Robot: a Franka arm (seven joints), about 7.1 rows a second.
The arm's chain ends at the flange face. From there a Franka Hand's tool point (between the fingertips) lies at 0.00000 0.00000 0.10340 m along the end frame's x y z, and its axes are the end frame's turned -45 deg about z.
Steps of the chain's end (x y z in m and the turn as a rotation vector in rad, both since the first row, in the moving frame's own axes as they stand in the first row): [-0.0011, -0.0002, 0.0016, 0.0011, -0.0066, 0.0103]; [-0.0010, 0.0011, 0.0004, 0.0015, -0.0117, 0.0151]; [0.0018, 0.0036, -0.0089, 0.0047, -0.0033, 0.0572]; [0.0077, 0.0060, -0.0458, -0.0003, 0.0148, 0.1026]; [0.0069, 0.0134, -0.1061, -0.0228, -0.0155, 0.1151]
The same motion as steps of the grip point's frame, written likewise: [-0.0010, -0.0015, 0.0016, 0.0054, -0.0039, 0.0103]; [-0.0022, -0.0009, 0.0004, 0.0093, -0.0072, 0.0151]; [-0.0012, 0.0032, -0.0089, 0.0057, 0.0010, 0.0572]; [0.0022, 0.0108, -0.0458, -0.0107, 0.0103, 0.1026]; [-0.0074, 0.0147, -0.1061, -0.0052, -0.0271, 0.1151]
